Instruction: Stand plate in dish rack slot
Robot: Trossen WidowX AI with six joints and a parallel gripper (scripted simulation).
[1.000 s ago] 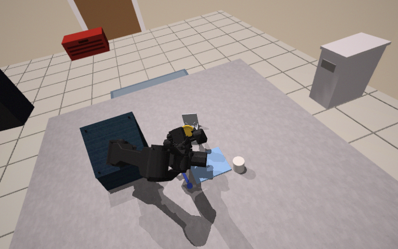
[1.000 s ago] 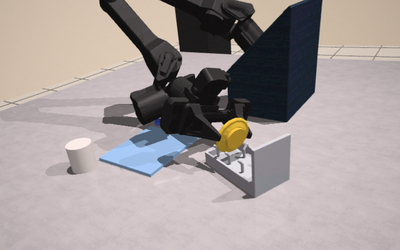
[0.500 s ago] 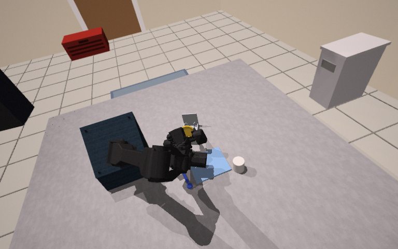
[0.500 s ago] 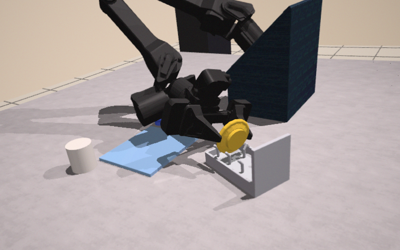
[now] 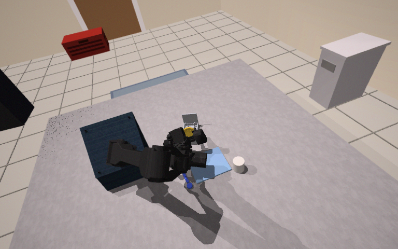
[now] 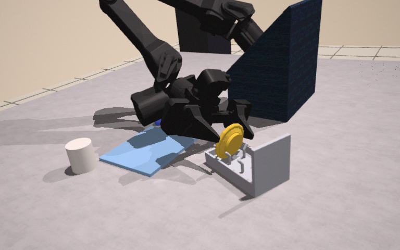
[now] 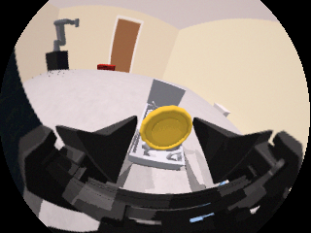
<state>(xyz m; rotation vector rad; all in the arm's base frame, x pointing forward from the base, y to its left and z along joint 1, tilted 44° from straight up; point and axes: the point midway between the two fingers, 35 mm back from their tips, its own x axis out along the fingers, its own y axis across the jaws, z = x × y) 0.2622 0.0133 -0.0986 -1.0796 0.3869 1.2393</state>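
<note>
The yellow plate is 1 cm to the right of my gripper tip and 1 cm below it. Also, from my gripper tip: dish rack 3 cm below, 2 cm to the left, 1 cm ahead; then blue spoon 23 cm to the right, 6 cm behind, 5 cm below; then light blue mat 18 cm to the right, 5 cm below, 4 cm ahead.
</note>
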